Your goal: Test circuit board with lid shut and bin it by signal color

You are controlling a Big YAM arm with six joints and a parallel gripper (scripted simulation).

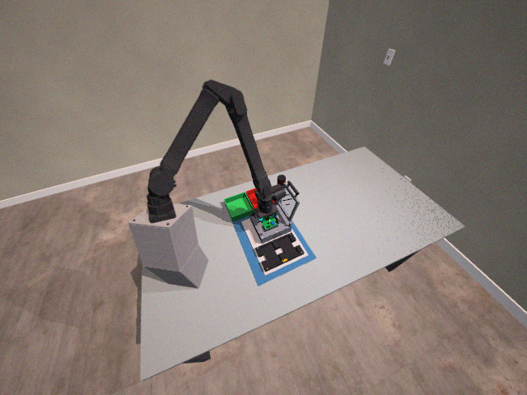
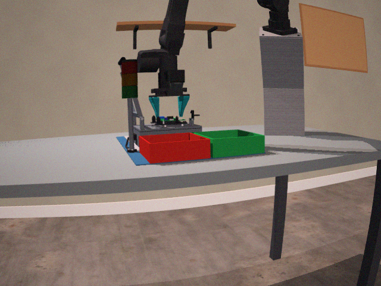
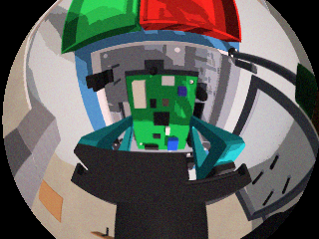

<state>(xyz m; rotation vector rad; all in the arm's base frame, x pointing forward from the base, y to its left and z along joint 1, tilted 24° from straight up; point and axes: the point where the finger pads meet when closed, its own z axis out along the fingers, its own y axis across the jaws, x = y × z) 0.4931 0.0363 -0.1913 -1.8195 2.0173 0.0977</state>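
Right now my hand is right at the green circuit board. Round my hand: tester lid (12 cm ahead, 1 cm to the right, 10 cm above); then tester plate (1 cm ahead, 1 cm to the left, 1 cm below); then latch hook (6 cm behind, 6 cm to the left, 1 cm above).
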